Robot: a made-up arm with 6 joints.
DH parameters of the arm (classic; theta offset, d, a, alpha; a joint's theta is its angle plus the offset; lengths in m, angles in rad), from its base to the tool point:
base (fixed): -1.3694 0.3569 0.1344 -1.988
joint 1: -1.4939 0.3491 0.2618 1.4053
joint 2: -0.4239 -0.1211 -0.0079 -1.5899
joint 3: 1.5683 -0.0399 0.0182 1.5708
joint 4: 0 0.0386 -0.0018 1.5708
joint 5: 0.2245 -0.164 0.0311 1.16
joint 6: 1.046 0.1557 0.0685 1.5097
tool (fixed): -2.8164 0.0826 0 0
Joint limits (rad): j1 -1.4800..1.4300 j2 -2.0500..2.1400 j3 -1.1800..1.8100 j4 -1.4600..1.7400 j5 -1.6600..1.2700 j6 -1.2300..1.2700
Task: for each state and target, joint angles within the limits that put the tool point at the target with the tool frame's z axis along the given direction. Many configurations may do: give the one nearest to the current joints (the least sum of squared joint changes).
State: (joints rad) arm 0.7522 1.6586 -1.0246 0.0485 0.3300 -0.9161
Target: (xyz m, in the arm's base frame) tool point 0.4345 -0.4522 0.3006 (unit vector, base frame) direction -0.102 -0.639 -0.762
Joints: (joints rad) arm 0.3034 2.1340 -0.7390 -0.2784 -0.1586 -0.3705
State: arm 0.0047 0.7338 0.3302 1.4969 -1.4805 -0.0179
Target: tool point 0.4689 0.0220 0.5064 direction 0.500 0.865 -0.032
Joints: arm -0.0040 0.9243 1.0227 0.9190 -1.3603 -0.6504
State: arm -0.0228 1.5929 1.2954 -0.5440 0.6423 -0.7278
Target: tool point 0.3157 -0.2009 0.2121 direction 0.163 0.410 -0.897
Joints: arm 0.0613 0.9244 1.3744 -0.1833 0.5391 -1.2300
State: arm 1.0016 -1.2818 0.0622 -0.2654 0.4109 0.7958
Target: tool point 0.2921 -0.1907 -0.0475 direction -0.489 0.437 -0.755
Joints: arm 1.4300 -0.9711 0.6052 -0.9519 0.3354 0.1364
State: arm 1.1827 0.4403 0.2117 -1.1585 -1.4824 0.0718
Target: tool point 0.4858 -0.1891 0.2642 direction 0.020 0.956 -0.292
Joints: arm 0.5793 0.1395 1.0282 -1.3075 -1.5067 0.1953
